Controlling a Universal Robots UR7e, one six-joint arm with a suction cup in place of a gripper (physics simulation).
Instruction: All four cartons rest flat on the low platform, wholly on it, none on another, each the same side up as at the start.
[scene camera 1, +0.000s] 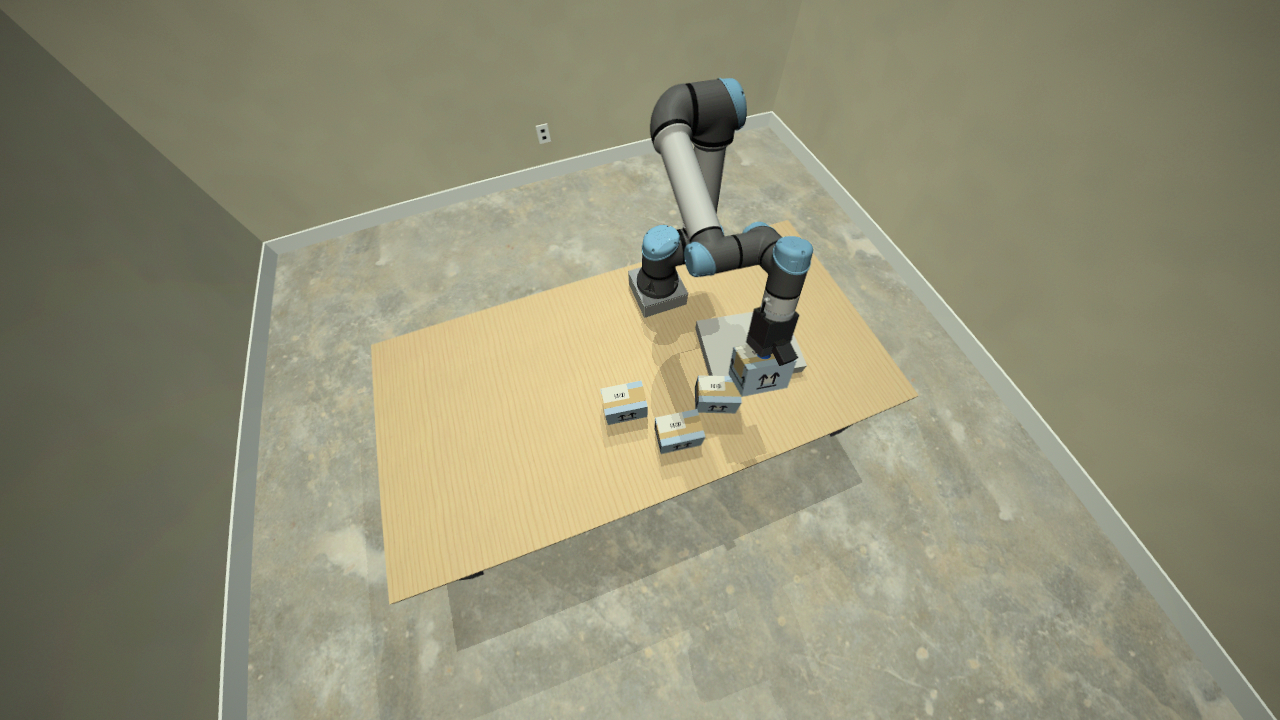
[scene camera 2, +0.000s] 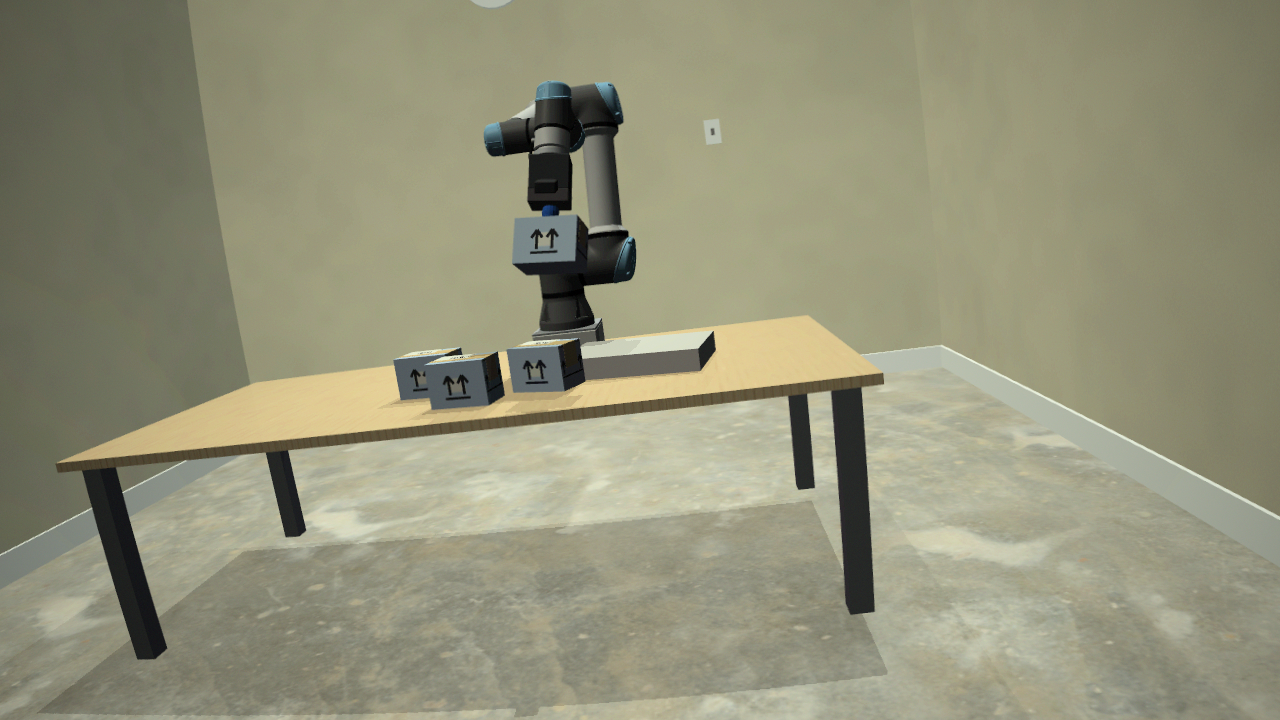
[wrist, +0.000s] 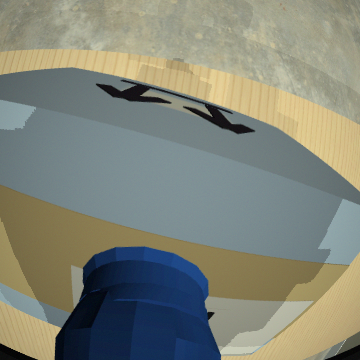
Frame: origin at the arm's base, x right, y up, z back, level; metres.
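Seen in the pictures: hand, tool point: (scene camera 1: 763, 359) (scene camera 2: 549, 228) (wrist: 152, 251); arm's base, link origin: (scene camera 1: 657, 281) (scene camera 2: 567, 325).
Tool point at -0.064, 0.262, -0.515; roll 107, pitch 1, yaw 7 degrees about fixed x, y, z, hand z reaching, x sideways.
Note:
Offsets run from my tool point to a thing's top centre, as dx, dy, dz. Level surfaces: height alone.
My suction cup (scene camera 1: 765, 355) (scene camera 2: 549, 211) (wrist: 145, 255) is on the top of a blue-and-tan carton {+0.000, +0.030, -0.007} (scene camera 1: 767, 376) (scene camera 2: 545, 245) (wrist: 175, 185), which hangs in the air with its arrows pointing up. In scene view 2 it is well above the table. Three more cartons stand upright on the table: a left one {+0.339, -0.239, +0.129} (scene camera 1: 624, 404) (scene camera 2: 411, 377), a front one {+0.219, -0.239, -0.021} (scene camera 1: 680, 434) (scene camera 2: 463, 385) and a right one {+0.055, -0.239, +0.045} (scene camera 1: 718, 395) (scene camera 2: 534, 368) near the platform's corner. The low grey platform {-0.138, -0.287, +0.174} (scene camera 1: 723, 334) (scene camera 2: 644, 360) is partly hidden by the arm and held carton in scene view 1.
The wooden table {dy -0.335} (scene camera 1: 483, 429) (scene camera 2: 268, 407) carries everything. The arm's base (scene camera 1: 659, 300) stands at its back edge, left of the platform. The table's front edge runs close to the front carton. A wall socket (scene camera 1: 543, 133) (scene camera 2: 712, 131) is on the back wall.

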